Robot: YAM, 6 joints.
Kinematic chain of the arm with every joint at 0, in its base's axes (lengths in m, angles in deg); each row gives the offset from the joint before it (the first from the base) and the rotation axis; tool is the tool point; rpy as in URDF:
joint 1: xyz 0 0 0.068 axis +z
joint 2: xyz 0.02 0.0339 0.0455 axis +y
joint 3: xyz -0.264 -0.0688 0 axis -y
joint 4: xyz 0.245 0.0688 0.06 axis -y
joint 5: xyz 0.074 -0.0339 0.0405 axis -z
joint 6: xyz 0.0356 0 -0.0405 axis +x
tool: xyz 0 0 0 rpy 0 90 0
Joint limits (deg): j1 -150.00..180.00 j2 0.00..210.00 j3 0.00..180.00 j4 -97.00..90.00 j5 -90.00..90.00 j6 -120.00..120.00
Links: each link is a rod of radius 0.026 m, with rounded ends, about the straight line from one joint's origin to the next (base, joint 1, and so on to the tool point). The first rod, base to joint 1, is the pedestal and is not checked.
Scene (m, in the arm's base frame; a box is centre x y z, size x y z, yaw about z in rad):
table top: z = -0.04
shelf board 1: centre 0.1 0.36 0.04 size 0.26 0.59 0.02 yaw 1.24
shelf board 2: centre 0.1 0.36 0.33 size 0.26 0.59 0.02 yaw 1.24
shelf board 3: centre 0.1 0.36 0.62 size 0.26 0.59 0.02 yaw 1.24
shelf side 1: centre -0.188 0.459 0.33 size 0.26 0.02 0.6 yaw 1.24
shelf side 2: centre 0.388 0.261 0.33 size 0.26 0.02 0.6 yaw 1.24
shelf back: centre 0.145 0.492 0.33 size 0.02 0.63 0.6 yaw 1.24
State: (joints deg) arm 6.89 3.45 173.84 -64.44 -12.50 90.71
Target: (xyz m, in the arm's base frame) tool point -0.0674 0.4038 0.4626
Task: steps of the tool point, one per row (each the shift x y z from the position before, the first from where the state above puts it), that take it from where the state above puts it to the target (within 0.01 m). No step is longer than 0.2 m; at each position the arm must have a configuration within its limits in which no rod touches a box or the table.
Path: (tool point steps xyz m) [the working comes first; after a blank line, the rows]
Joints at the target: 97.97 111.44 135.82 -53.43 -17.57 90.71
Straight joint move there: touches shelf board 3.

1: 0.0868 -0.0397 0.1658
2: 0.1363 -0.0076 0.1182
3: 0.1549 0.0278 0.0579
4: 0.1430 0.0558 -0.0027
5: 0.1093 0.0689 -0.0526
6: 0.0652 0.0650 -0.0851
7: -0.0042 0.0704 0.0112
8: -0.0272 0.0721 0.0103
9: -0.0506 0.0655 0.0095
10: -0.0716 0.0510 0.0082
11: -0.0872 0.0299 0.0062

